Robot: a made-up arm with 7 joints.
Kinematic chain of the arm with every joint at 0, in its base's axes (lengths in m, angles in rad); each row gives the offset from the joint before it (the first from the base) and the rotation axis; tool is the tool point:
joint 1: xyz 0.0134 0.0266 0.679 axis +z
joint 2: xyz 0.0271 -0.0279 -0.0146 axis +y
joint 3: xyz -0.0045 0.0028 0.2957 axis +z
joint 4: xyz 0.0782 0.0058 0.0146 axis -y
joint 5: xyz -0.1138 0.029 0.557 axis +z
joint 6: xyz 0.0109 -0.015 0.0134 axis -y
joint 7: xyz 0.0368 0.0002 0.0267 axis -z
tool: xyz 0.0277 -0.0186 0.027
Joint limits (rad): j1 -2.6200..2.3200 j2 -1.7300..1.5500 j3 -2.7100..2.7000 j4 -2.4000..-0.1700 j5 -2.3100..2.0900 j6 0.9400..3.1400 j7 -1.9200..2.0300
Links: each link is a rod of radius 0.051 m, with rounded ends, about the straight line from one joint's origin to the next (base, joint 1, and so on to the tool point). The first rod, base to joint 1, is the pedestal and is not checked.
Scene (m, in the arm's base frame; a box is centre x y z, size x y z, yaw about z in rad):
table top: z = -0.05
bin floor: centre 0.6 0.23 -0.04 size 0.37 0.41 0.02 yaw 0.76
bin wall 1: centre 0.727 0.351 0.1 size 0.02 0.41 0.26 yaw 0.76
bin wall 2: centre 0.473 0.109 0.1 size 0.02 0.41 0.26 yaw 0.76
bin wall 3: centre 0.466 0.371 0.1 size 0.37 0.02 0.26 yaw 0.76
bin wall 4: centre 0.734 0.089 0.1 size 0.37 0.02 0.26 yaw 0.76
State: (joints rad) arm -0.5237 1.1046 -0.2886 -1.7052 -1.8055 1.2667 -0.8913
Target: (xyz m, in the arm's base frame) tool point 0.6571 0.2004 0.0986
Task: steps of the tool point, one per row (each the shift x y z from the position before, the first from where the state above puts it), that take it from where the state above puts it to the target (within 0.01 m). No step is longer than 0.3 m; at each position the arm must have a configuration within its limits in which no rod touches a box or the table.
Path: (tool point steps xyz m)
1: 0.0794 -0.0684 0.0891
2: 0.0667 -0.0591 0.1136
3: 0.0938 0.2473 -0.0376
4: 0.0141 0.2770 -0.0048
5: -0.0826 0.2607 0.0204
6: 0.0165 0.0042 -0.0773
7: 0.0003 0.0000 -0.0864
8: -0.0168 -0.0042 -0.0904

